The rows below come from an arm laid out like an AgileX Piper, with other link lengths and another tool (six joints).
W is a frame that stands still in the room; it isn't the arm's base.
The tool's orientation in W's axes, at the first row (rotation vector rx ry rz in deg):
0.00, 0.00, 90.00
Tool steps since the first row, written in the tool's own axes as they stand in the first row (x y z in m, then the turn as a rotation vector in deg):
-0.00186, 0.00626, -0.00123, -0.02, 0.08, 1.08
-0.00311, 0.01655, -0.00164, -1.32, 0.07, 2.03
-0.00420, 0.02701, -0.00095, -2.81, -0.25, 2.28
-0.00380, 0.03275, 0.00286, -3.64, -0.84, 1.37
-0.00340, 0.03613, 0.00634, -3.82, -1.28, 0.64
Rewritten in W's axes. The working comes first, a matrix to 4 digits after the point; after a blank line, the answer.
The tool's axes in the first row as the columns of a matrix, in W's axes (used below as rounded here):
0.0000, -1.0000, 0.0000
1.0000, 0.0000, 0.0000
0.0000, 0.0000, 1.0000

-0.00626, -0.00186, -0.00123, -0.08, -0.02, 1.08
-0.01655, -0.00311, -0.00164, -0.07, -1.32, 2.03
-0.02701, -0.00420, -0.00095, 0.25, -2.81, 2.28
-0.03275, -0.00380, 0.00286, 0.84, -3.64, 1.37
-0.03613, -0.00340, 0.00634, 1.28, -3.82, 0.64

